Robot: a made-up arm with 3 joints. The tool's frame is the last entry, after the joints. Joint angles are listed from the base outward.
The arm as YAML. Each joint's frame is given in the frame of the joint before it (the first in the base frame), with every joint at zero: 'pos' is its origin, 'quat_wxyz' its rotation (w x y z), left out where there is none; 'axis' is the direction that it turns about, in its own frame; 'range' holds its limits. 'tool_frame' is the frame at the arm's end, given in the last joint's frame.
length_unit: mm
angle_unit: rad
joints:
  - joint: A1
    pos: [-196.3, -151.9, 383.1]
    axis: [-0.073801, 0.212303, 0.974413]
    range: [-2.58, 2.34]
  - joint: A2
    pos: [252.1, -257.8, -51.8]
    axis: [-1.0, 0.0, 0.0]
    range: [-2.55, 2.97]
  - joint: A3
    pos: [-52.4, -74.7, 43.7]
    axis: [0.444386, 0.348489, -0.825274]
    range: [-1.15, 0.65]
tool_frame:
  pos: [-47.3, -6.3, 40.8]
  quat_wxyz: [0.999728, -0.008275, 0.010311, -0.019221]
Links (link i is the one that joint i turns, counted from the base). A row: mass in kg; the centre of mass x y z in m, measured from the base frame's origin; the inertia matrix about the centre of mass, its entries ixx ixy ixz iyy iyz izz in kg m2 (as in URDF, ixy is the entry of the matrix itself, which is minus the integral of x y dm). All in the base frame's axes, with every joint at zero. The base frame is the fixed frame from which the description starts. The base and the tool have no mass.
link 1: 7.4; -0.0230 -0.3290 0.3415; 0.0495 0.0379 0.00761 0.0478 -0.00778 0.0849
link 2: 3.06; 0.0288 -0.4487 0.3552; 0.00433 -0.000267 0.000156 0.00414 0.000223 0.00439
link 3: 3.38; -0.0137 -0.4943 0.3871; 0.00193 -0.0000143 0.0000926 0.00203 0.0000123 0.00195
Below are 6 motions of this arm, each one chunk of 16 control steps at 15 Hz.
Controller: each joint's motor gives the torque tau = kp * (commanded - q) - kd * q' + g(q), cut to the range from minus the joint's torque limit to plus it. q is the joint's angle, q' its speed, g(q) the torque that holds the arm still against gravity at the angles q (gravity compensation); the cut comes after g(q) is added. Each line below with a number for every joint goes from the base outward.
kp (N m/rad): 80 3.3 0.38
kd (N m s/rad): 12 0.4 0.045
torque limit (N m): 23 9.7 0.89
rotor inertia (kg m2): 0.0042 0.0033 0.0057
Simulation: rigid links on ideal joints. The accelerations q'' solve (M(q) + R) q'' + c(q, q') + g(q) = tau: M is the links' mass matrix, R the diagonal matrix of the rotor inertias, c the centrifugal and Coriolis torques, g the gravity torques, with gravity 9.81 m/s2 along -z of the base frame. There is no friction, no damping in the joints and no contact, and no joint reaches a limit. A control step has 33 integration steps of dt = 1/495 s. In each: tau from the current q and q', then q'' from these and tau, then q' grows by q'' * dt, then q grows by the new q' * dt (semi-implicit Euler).
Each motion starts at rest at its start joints. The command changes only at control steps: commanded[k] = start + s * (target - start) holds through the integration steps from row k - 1 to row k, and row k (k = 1, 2, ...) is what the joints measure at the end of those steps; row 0 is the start. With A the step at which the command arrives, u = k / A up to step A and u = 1 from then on. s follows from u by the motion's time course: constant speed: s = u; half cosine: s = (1 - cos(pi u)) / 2; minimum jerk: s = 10 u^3 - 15 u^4 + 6 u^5; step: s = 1 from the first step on.
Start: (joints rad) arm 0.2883 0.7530 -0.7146
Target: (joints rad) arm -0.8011 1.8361 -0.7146
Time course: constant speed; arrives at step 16
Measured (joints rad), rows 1 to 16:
1: 0.2791 0.7738 -0.7215
2: 0.2521 0.8271 -0.7383
3: 0.2076 0.9013 -0.7596
4: 0.1497 0.9791 -0.7781
5: 0.0833 1.0483 -0.7882
6: 0.0125 1.1050 -0.7877
7: -0.0600 1.1520 -0.7779
8: -0.1328 1.1952 -0.7617
9: -0.2050 1.2402 -0.7429
10: -0.2762 1.2910 -0.7249
11: -0.3464 1.3491 -0.7101
12: -0.4157 1.4143 -0.6999
13: -0.4841 1.4850 -0.6946
14: -0.5519 1.5591 -0.6935
15: -0.6192 1.6348 -0.6957
16: -0.6864 1.7104 -0.6999

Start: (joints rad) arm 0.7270 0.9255 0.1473
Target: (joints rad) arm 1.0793 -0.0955 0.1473
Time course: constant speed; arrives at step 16
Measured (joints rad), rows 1 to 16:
1: 0.7305 0.9124 0.1493
2: 0.7400 0.8768 0.1534
3: 0.7550 0.8228 0.1572
4: 0.7737 0.7581 0.1587
5: 0.7946 0.6893 0.1570
6: 0.8166 0.6205 0.1528
7: 0.8391 0.5536 0.1473
8: 0.8617 0.4888 0.1419
9: 0.8844 0.4258 0.1376
10: 0.9069 0.3637 0.1350
11: 0.9294 0.3018 0.1341
12: 0.9517 0.2396 0.1345
13: 0.9738 0.1770 0.1358
14: 0.9959 0.1139 0.1375
15: 1.0180 0.0504 0.1390
16: 1.0399 -0.0133 0.1401

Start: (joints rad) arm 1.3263 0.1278 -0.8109
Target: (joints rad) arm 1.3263 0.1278 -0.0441
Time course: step
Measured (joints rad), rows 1 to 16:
1: 1.3266 0.1283 -0.7369
2: 1.3271 0.1285 -0.5646
3: 1.3272 0.1272 -0.3559
4: 1.3268 0.1255 -0.1589
5: 1.3262 0.1246 -0.0045
6: 1.3258 0.1253 0.0937
7: 1.3256 0.1272 0.1364
8: 1.3256 0.1293 0.1337
9: 1.3258 0.1308 0.1008
10: 1.3260 0.1312 0.0530
11: 1.3262 0.1307 0.0035
12: 1.3263 0.1296 -0.0386
13: 1.3264 0.1283 -0.0682
14: 1.3264 0.1272 -0.0843
15: 1.3264 0.1266 -0.0882
16: 1.3264 0.1263 -0.0832

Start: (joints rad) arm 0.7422 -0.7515 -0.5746
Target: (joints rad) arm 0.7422 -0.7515 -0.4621
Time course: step
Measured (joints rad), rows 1 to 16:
1: 0.7422 -0.7515 -0.5638
2: 0.7423 -0.7514 -0.5385
3: 0.7423 -0.7515 -0.5079
4: 0.7423 -0.7516 -0.4790
5: 0.7423 -0.7516 -0.4563
6: 0.7422 -0.7516 -0.4418
7: 0.7421 -0.7516 -0.4355
8: 0.7421 -0.7515 -0.4359
9: 0.7421 -0.7514 -0.4407
10: 0.7421 -0.7514 -0.4478
11: 0.7421 -0.7514 -0.4551
12: 0.7422 -0.7514 -0.4613
13: 0.7422 -0.7514 -0.4657
14: 0.7422 -0.7515 -0.4680
15: 0.7422 -0.7515 -0.4686
16: 0.7422 -0.7516 -0.4679

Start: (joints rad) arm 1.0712 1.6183 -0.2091
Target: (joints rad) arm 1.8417 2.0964 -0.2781
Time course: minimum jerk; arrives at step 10
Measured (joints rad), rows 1 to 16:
1: 1.0721 1.6176 -0.2087
2: 1.0792 1.6129 -0.2059
3: 1.1023 1.6026 -0.1989
4: 1.1509 1.5913 -0.1890
5: 1.2300 1.5895 -0.1818
6: 1.3370 1.6099 -0.1857
7: 1.4616 1.6631 -0.2078
8: 1.5884 1.7540 -0.2507
9: 1.7004 1.8777 -0.3106
10: 1.7848 2.0152 -0.3764
11: 1.8378 2.1376 -0.4321
12: 1.8640 2.2209 -0.4633
13: 1.8717 2.2563 -0.4641
14: 1.8690 2.2497 -0.4377
15: 1.8621 2.2152 -0.3936
16: 1.8545 2.1689 -0.3437

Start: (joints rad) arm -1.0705 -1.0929 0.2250
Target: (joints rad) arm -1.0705 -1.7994 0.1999
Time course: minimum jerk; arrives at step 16
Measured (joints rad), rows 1 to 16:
1: -1.0705 -1.0931 0.2250
2: -1.0706 -1.0948 0.2253
3: -1.0707 -1.1009 0.2260
4: -1.0710 -1.1153 0.2275
5: -1.0714 -1.1420 0.2294
6: -1.0720 -1.1836 0.2314
7: -1.0725 -1.2407 0.2323
8: -1.0731 -1.3118 0.2313
9: -1.0734 -1.3933 0.2277
10: -1.0734 -1.4802 0.2213
11: -1.0730 -1.5666 0.2126
12: -1.0721 -1.6468 0.2026
13: -1.0708 -1.7157 0.1925
14: -1.0694 -1.7696 0.1838
15: -1.0681 -1.8066 0.1773
16: -1.0672 -1.8269 0.1737

